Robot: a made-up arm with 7 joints.
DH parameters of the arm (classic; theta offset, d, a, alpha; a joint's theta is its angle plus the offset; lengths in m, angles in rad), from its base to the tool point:
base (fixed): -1.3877 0 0.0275 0
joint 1: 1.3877 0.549 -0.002 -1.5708
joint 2: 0 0.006 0.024 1.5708
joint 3: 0 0.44 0.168 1.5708
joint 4: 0 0.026 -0.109 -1.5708
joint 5: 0 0.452 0.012 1.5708
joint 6: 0 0.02 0.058 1.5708
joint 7: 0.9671 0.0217 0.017 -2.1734
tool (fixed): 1.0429 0.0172 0 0
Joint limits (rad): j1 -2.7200..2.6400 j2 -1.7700..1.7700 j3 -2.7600..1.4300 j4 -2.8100..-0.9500 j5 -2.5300..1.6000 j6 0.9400..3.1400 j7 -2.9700..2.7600
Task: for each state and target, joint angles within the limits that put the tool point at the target. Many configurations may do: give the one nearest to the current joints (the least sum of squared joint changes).
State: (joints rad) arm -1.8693 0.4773 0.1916 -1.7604 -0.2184 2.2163 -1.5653
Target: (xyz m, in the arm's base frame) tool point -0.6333 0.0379 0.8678
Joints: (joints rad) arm -2.6056 -0.1765 -0.5547 -2.2364 -0.1662 2.1743 -1.5430
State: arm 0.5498 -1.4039 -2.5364 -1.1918 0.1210 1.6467 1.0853
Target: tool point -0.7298 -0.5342 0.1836
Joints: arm 0.3638 -1.4877 -2.5716 -0.9500 -0.4149 1.9855 0.2991
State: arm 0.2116 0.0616 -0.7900 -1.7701 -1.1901 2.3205 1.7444
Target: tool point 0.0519 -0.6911 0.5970
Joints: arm -0.5283 0.5074 -1.0545 -2.2587 -1.1819 2.2743 1.7573
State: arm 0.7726 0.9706 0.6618 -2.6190 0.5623 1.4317 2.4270
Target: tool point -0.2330 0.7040 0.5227
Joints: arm 1.0769 0.7779 0.9919 -1.9108 0.5963 1.5046 2.4689
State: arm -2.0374 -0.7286 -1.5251 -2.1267 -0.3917 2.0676 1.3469
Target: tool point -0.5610 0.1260 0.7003
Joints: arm -1.7114 -0.6805 -1.4584 -2.3831 -0.3831 2.0520 1.3509
